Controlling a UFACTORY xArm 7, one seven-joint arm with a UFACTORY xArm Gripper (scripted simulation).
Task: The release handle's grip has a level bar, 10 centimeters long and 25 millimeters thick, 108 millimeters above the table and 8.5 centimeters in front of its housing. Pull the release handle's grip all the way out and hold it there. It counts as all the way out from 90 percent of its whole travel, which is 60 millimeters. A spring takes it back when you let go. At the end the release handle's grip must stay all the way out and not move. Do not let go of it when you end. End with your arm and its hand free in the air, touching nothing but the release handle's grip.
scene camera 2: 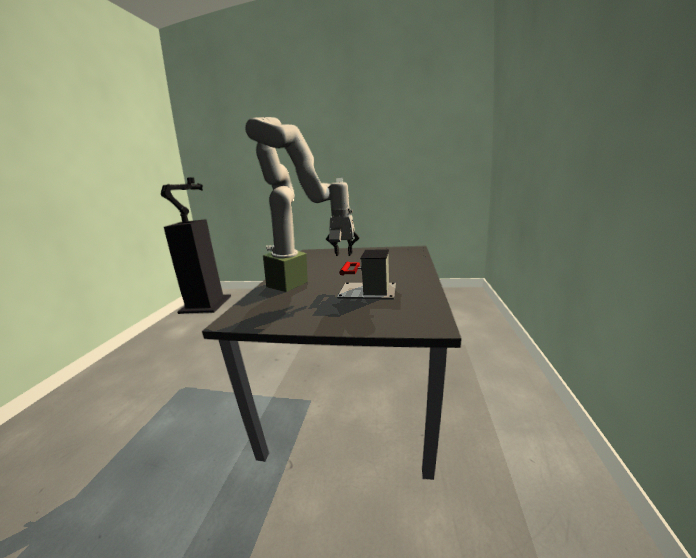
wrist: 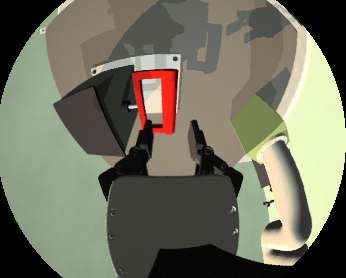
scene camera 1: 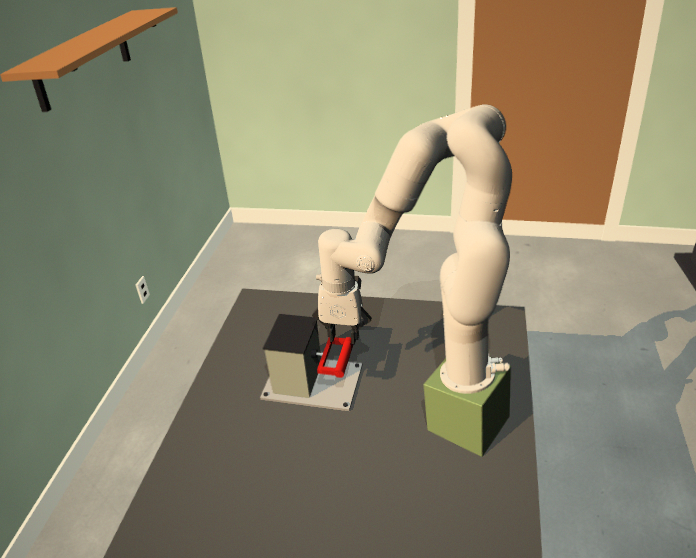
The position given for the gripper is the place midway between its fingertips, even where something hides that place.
Note:
In view: the gripper (scene camera 1: 343, 339) and a grey baseplate (scene camera 1: 330, 392).
The gripper shows as well in scene camera 2 (scene camera 2: 343, 255) and in the wrist view (wrist: 170, 127). The grey baseplate is seen too in the wrist view (wrist: 155, 61).

